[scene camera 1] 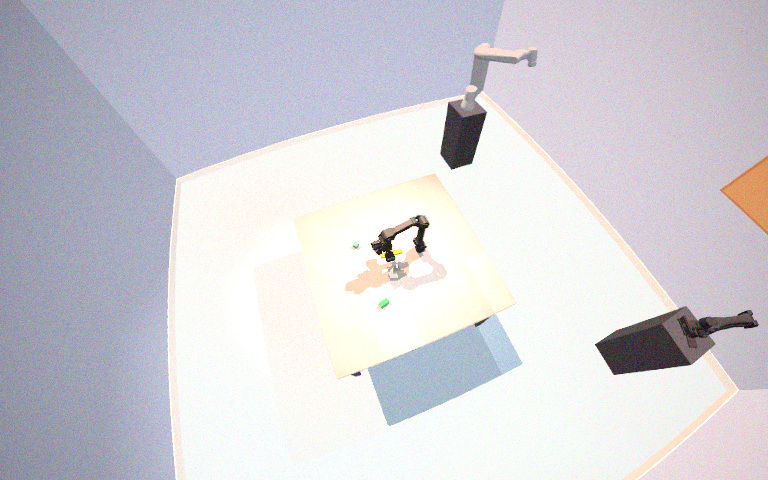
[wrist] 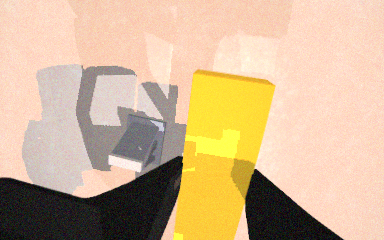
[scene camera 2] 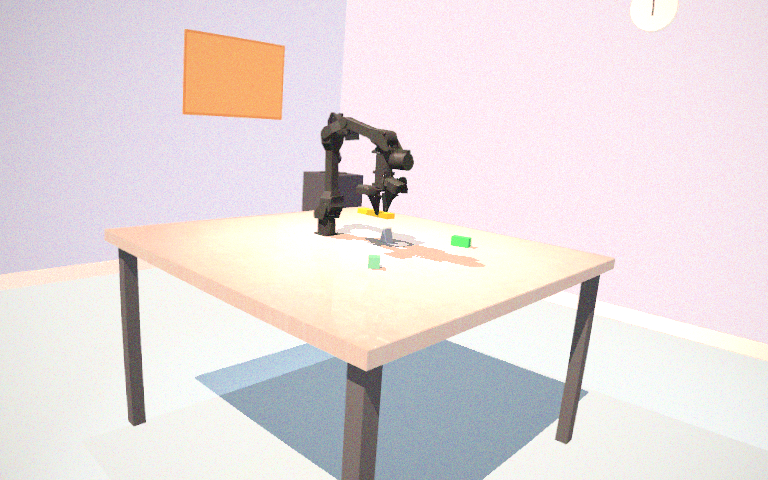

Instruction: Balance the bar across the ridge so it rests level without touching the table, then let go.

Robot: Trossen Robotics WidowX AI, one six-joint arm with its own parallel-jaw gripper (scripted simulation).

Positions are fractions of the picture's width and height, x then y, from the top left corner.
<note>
My gripper (scene camera 2: 0.50,0.45) holds a bar (wrist: 0.59,0.49).
My gripper shows as well in the wrist view (wrist: 0.56,0.71).
</note>
